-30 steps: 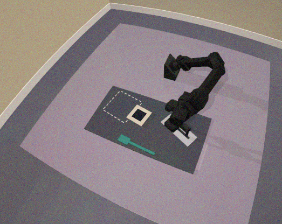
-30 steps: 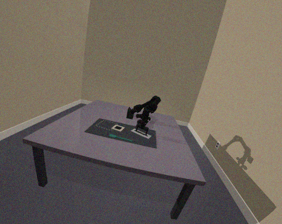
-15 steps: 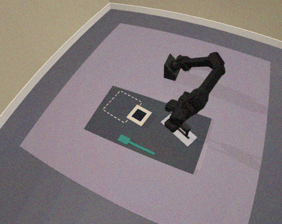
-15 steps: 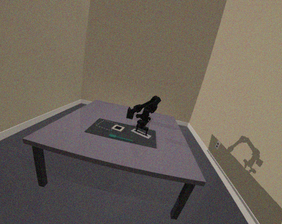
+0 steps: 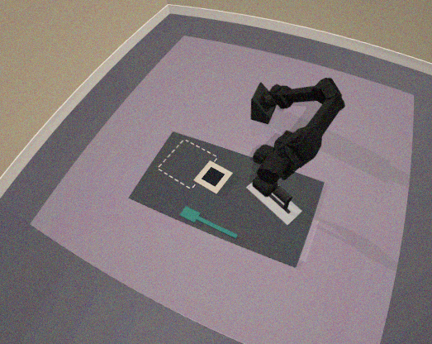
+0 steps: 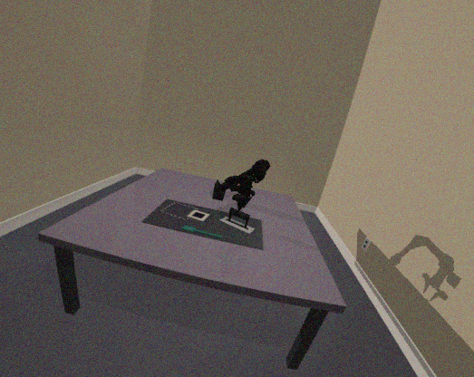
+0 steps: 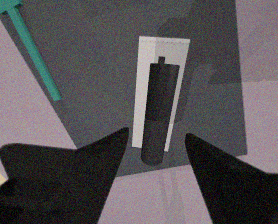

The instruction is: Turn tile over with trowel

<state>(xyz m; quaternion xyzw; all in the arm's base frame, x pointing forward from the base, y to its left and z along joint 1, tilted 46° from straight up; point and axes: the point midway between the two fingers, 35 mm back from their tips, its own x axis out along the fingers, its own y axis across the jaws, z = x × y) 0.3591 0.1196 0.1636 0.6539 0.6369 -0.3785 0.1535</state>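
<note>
Now: gripper tip 170 mm to the left of the dark mat, 130 mm above it and 40 mm short of it. From my gripper tip the other things lie so: teal flat tool 180 mm to the right, 180 mm ahead, 100 mm below; tan square tile 240 mm to the right, 100 mm below, 20 mm ahead.
</note>
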